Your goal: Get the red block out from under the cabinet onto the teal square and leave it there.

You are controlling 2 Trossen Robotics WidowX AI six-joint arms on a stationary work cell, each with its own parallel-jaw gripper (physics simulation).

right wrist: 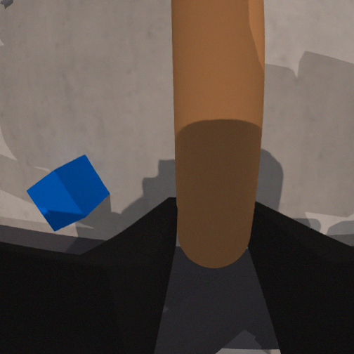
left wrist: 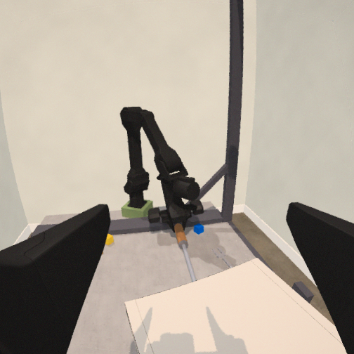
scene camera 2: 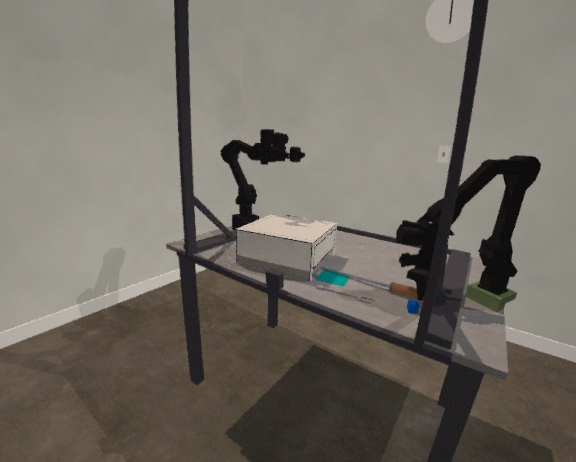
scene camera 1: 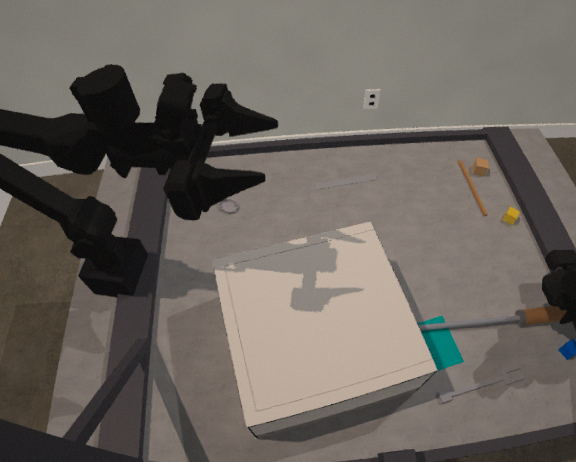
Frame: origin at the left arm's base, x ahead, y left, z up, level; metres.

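Where they show: left gripper, fingertip midpoint: [scene camera 2: 296,154] [scene camera 1: 271,149]; right gripper, fingertip midpoint: [scene camera 2: 421,299] [scene camera 1: 559,315]; left arm's base, origin of the base link: [scene camera 2: 245,215] [scene camera 1: 108,257]; right arm's base, origin of the base link: [scene camera 2: 492,288].
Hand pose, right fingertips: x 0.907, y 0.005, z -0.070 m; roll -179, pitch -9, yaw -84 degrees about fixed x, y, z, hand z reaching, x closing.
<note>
Each offset is from my right fingertips to the top centre of the thing. "spot": to the spot under its first point.
The red block does not show in any view; the space under the white cabinet @(dx -0.487, dy -0.091, dz +0.128 m) [scene camera 1: 370,330] [scene camera 2: 272,252] [left wrist: 235,300] is hidden. The teal square @(spot: dx -0.239, dy -0.085, dz -0.007 m) [scene camera 1: 447,350] [scene camera 2: 331,278] lies at the cabinet's right side. A long tool with an orange handle @(spot: dx -0.056, dy -0.015, dz +0.023 m) [scene camera 1: 540,316] [scene camera 2: 402,290] [left wrist: 180,234] [right wrist: 218,75] has its grey rod over the teal square, its far end hidden by the cabinet. My right gripper [scene camera 2: 420,296] [right wrist: 210,207] is shut on the handle near its rounded end. My left gripper [scene camera 1: 270,150] [scene camera 2: 303,155] is open and empty, high above the table.
A blue block @(dx +0.006, dy -0.071, dz +0.017 m) [scene camera 1: 568,349] [scene camera 2: 413,306] [left wrist: 199,229] [right wrist: 68,193] lies beside the handle. A thin grey tool @(dx -0.178, dy -0.146, dz +0.000 m) [scene camera 1: 475,387] [scene camera 2: 345,293] lies nearby. An orange stick @(dx -0.145, dy +0.329, dz -0.001 m) [scene camera 1: 472,188], an orange block @(dx -0.118, dy +0.388, dz +0.022 m) [scene camera 1: 480,166], a yellow block @(dx -0.065, dy +0.243, dz +0.017 m) [scene camera 1: 511,216] [left wrist: 109,239] and a grey ring @(dx -0.770, dy +0.225, dz +0.000 m) [scene camera 1: 229,200] lie farther back.
</note>
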